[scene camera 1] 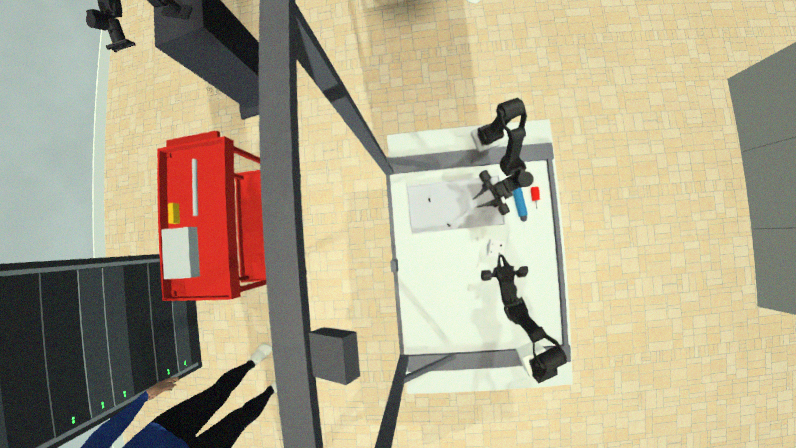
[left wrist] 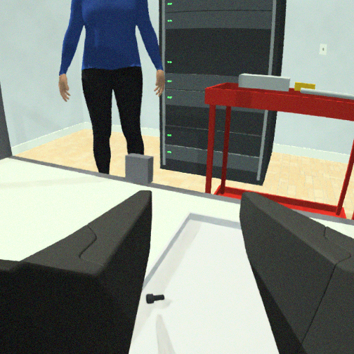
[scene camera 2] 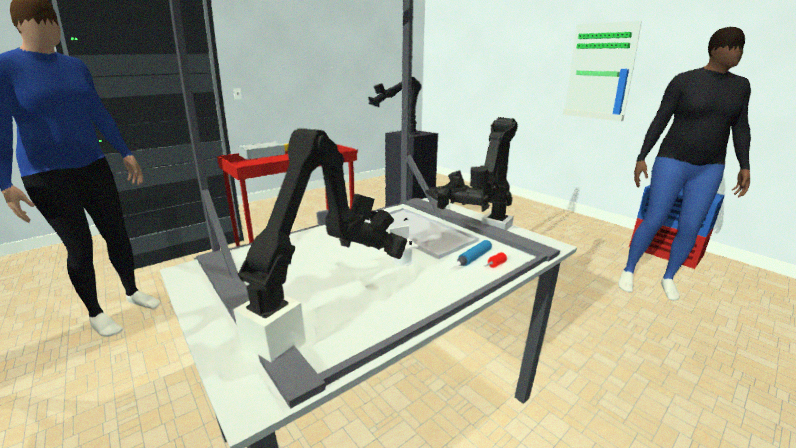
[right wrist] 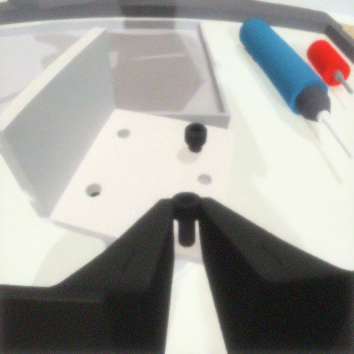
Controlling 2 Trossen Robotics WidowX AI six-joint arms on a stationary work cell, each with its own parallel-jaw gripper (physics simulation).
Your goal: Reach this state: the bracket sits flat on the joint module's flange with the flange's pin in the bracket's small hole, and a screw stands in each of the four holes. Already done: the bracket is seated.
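Places are measured from the left arm's base along level axes (x ahead, y left, z up), in millimetres.
Pixels of known places: left gripper, between the fingertips: [scene camera 1: 474, 203] [scene camera 2: 427, 190]; right gripper, between the fingertips: [scene camera 1: 500, 254]; left arm's base, origin of its link: [scene camera 1: 486, 136] [scene camera 2: 497, 217]; right arm's base, origin of its link: [scene camera 2: 267, 306].
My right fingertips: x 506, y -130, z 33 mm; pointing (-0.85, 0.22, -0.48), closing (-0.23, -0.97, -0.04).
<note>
For each thing: its top centre in the pictures, then the offset to it from my right fingertips. "spot": a spot on its surface instead.
- white joint module, centre of its top: [scene camera 2: 403, 244] 30 mm back, 7 mm right, 10 mm down
- shallow tray, centre of its top: [scene camera 2: 418, 227] [scene camera 1: 455, 204] 268 mm back, 100 mm right, 58 mm down
- blue driver, a spot on its surface: [scene camera 2: 475, 252] [scene camera 1: 524, 204] spot: 167 mm back, 185 mm left, 39 mm down
The pale bracket [scene camera 1: 494, 247] [right wrist: 150, 167] lies with its plate flat and its wall upright, on the white joint module [scene camera 2: 405, 257]. One black screw [right wrist: 195, 135] stands in the plate's far right hole. Three holes show without screws; the small hole's pin cannot be made out. My right gripper [scene camera 1: 501, 257] [right wrist: 184, 209] is shut on another black screw [right wrist: 186, 220], held upright, head up, over the plate's near edge. It hides what lies beneath. My left gripper [scene camera 1: 476, 203] [left wrist: 196, 203] is partly open and empty above the tray. Two screws [scene camera 1: 429, 199] [scene camera 1: 448, 224] lie in the tray; one screw [left wrist: 155, 298] shows in the left wrist view.
The shallow tray [scene camera 1: 420, 218] [left wrist: 215, 265] [right wrist: 222, 119] lies beyond the bracket in the right wrist view. A blue driver [scene camera 1: 520, 203] [scene camera 2: 475, 252] [right wrist: 280, 62] and a red one [scene camera 1: 535, 193] [scene camera 2: 496, 259] [right wrist: 325, 60] lie beside it. Dark rails edge the table.
</note>
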